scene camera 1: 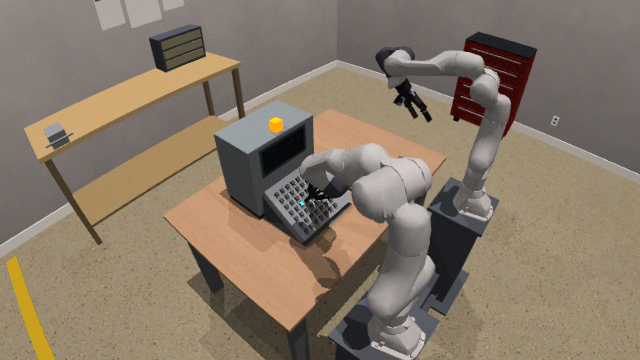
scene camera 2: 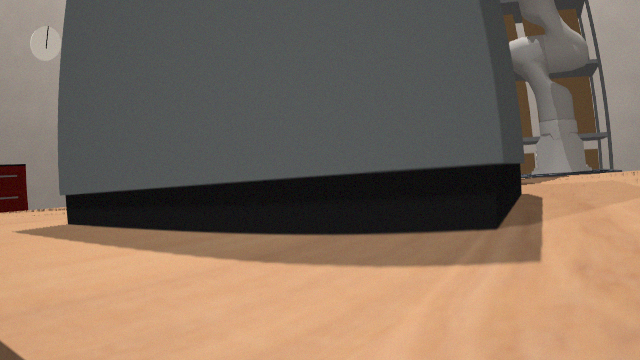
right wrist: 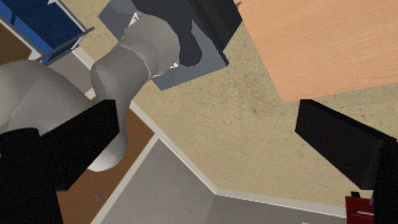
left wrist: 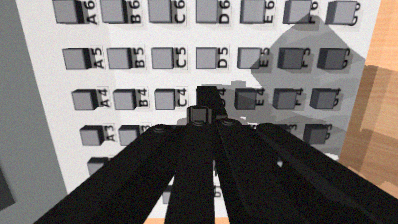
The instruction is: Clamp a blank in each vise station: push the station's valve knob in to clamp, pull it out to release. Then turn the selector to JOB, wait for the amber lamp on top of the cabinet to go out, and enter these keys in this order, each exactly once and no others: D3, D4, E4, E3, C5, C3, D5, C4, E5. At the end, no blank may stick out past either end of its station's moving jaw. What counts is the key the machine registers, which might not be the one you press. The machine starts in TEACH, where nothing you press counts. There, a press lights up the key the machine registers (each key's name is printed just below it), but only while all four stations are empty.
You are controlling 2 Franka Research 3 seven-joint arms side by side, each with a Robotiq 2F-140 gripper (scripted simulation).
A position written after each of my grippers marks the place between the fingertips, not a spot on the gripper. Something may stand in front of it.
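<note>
Cabinet [scene camera 2: 250, 124], [scene camera 1: 255, 152]. Keypad [scene camera 1: 294, 230]. My left gripper [left wrist: 206, 101]. My right gripper [right wrist: 207, 115].
</note>
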